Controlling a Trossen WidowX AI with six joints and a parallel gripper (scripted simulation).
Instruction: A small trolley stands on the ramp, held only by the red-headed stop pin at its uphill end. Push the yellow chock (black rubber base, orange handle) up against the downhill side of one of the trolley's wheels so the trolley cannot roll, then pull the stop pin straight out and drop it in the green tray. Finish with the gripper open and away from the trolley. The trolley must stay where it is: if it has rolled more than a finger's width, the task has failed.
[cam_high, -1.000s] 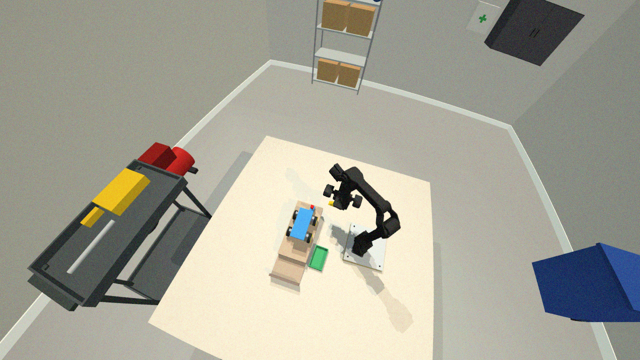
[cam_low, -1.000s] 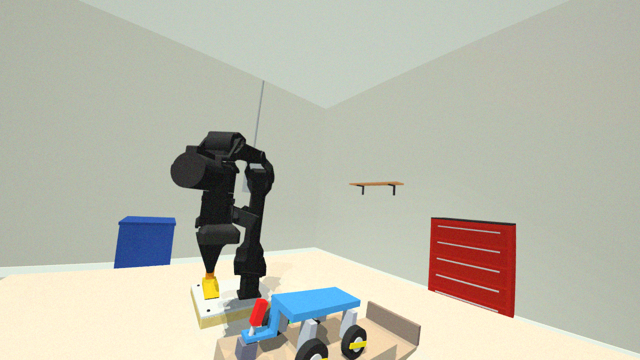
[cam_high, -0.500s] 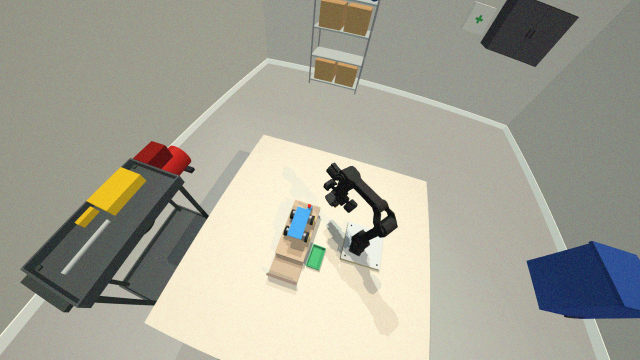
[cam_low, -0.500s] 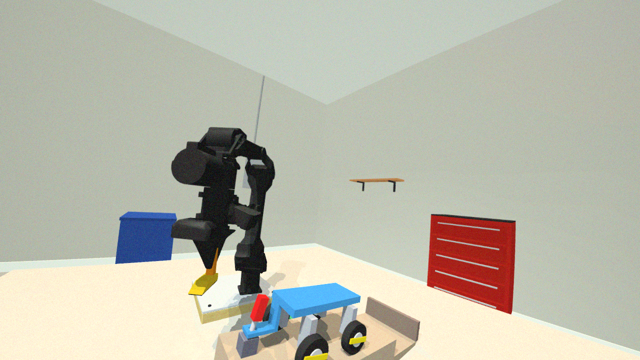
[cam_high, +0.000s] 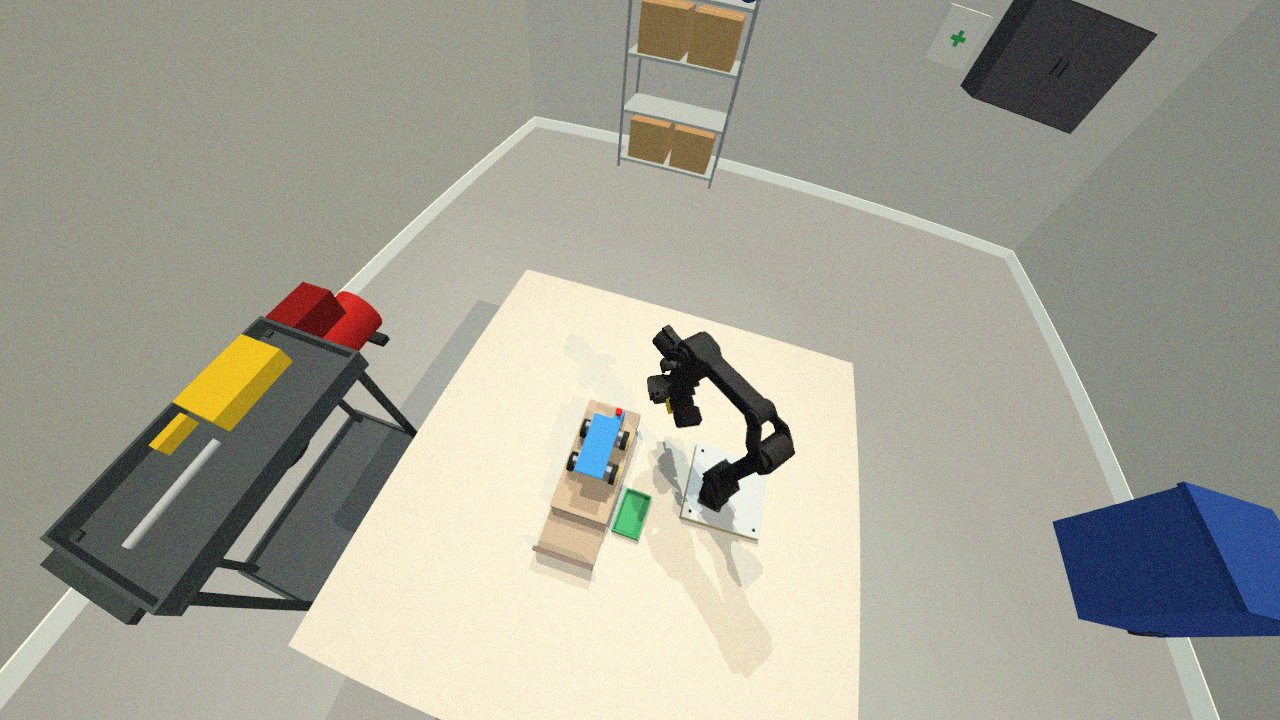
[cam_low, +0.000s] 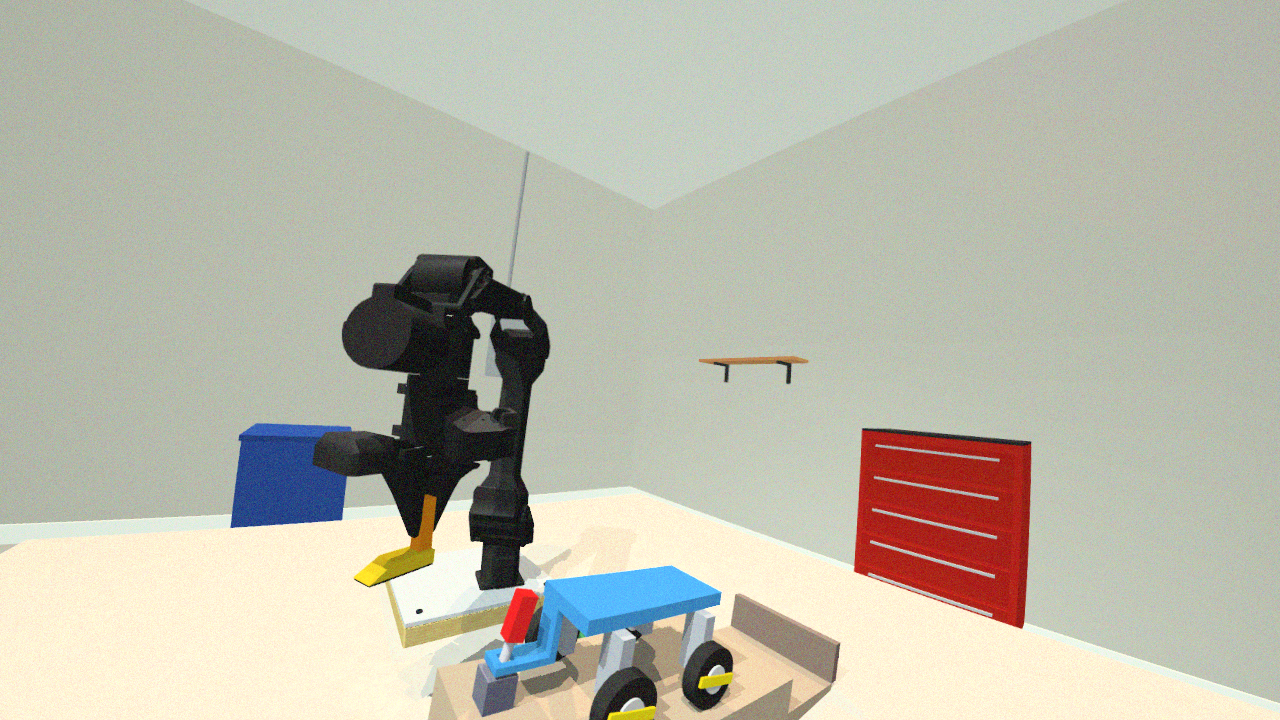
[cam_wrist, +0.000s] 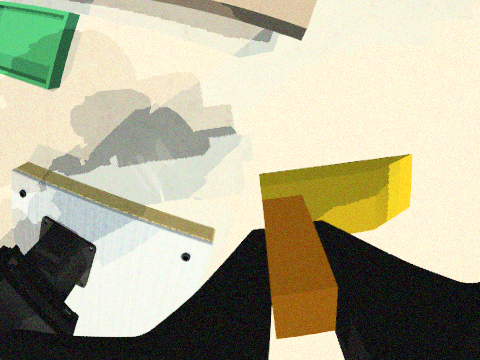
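My gripper tip is 120 mm short of the red-headed stop pin, 70 mm to the right of it and 50 mm above it. Round my gripper tip: wooden ramp (180 mm to the left, 130 mm below, 120 mm ahead); blue-topped trolley (170 mm to the left, 130 mm ahead, 60 mm below); yellow chock (20 mm to the right, 10 mm below, 10 mm ahead).
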